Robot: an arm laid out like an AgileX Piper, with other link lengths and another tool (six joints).
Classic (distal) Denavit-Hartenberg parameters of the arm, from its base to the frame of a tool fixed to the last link. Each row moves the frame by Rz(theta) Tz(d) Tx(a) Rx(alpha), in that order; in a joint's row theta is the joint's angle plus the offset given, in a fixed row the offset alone. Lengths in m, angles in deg.
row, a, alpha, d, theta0
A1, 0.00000, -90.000, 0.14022, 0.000
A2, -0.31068, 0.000, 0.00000, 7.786
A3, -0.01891, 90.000, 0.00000, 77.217
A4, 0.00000, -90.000, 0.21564, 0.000
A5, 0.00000, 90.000, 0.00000, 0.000
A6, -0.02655, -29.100, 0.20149, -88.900
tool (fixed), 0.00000, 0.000, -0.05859, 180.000
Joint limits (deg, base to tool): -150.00..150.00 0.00..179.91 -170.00..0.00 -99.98..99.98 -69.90..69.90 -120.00..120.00
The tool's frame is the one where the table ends.
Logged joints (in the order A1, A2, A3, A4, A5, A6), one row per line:
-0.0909, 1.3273, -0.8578, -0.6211, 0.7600, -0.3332
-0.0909, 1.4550, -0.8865, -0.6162, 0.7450, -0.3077
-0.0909, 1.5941, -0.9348, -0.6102, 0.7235, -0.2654
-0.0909, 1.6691, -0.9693, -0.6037, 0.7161, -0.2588
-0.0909, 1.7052, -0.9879, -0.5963, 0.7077, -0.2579
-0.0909, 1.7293, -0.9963, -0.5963, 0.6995, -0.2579
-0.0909, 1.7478, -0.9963, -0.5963, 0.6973, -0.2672
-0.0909, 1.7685, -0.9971, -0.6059, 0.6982, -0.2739
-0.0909, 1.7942, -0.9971, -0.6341, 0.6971, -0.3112
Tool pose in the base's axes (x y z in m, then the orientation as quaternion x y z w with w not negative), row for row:
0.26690, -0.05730, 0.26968, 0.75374, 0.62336, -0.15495, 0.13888
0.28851, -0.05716, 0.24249, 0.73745, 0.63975, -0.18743, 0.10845
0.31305, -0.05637, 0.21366, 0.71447, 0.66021, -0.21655, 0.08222
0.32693, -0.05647, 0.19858, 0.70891, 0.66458, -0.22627, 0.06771
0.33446, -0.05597, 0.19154, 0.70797, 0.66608, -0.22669, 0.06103
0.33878, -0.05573, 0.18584, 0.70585, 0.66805, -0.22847, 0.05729
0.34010, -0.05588, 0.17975, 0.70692, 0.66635, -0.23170, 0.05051
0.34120, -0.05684, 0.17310, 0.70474, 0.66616, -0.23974, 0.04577
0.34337, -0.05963, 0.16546, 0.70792, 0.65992, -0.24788, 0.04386
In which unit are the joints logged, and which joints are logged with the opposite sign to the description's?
The joints are logged in radians. Opposite sign: A6.
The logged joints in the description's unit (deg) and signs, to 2 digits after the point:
-5.21, 76.05, -49.15, -35.59, 43.54, 19.09
-5.21, 83.37, -50.79, -35.31, 42.69, 17.63
-5.21, 91.34, -53.56, -34.96, 41.45, 15.21
-5.21, 95.63, -55.54, -34.59, 41.03, 14.83
-5.21, 97.70, -56.60, -34.17, 40.55, 14.78
-5.21, 99.08, -57.08, -34.17, 40.08, 14.78
-5.21, 100.14, -57.08, -34.17, 39.95, 15.31
-5.21, 101.33, -57.13, -34.72, 40.00, 15.69
-5.21, 102.80, -57.13, -36.33, 39.94, 17.83

